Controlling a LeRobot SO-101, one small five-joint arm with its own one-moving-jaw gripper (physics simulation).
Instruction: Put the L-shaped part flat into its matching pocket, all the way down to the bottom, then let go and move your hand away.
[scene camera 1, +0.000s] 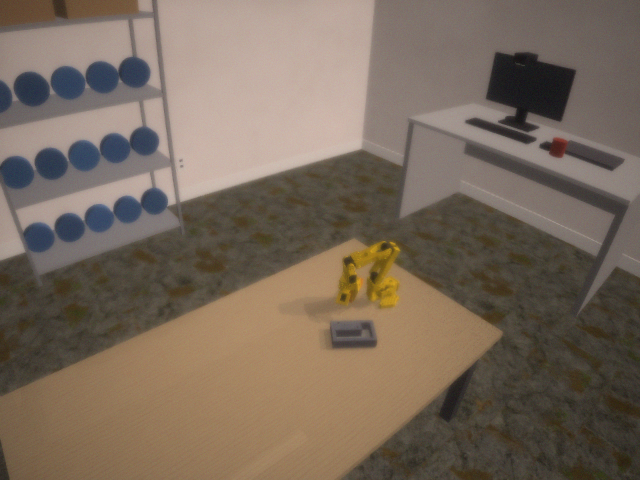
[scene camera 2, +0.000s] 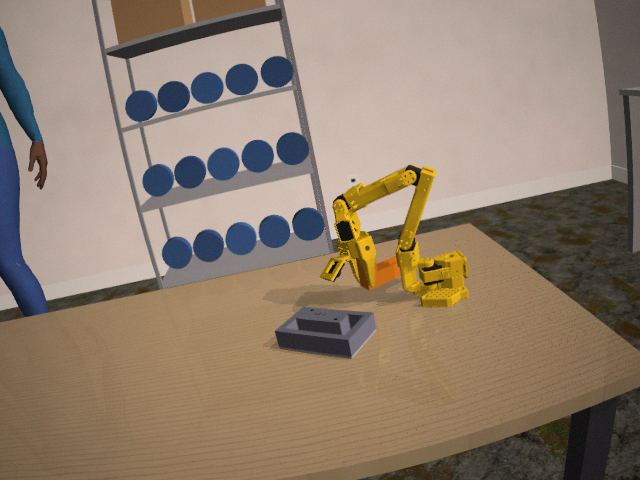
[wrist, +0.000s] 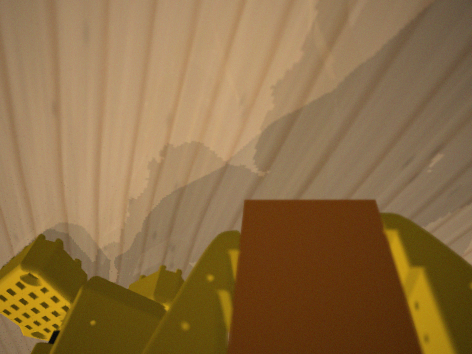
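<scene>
The orange L-shaped part (scene camera 2: 386, 272) (wrist: 325, 280) is held between the jaws; one arm of it points back toward the robot's base in scene camera 2, and its broad face fills the lower right middle of the wrist view. My gripper (scene camera 1: 353, 298) (scene camera 2: 366, 281) (wrist: 311, 225) is shut on it, with a jaw pressing on each side. The part hangs above the table, behind the pocket block and apart from it. The dark grey block (scene camera 1: 354, 343) (scene camera 2: 312, 343) lies on the table with its L-shaped pocket facing up. The rest of the part's outline is hidden by the jaws.
The wooden table (scene camera 1: 206, 382) (scene camera 2: 206, 403) carries the block and the arm's yellow base (scene camera 1: 388, 299) (scene camera 2: 444, 297). The base also shows at the lower left of the wrist view. A shelf rack, a white desk and a person stand away from the table.
</scene>
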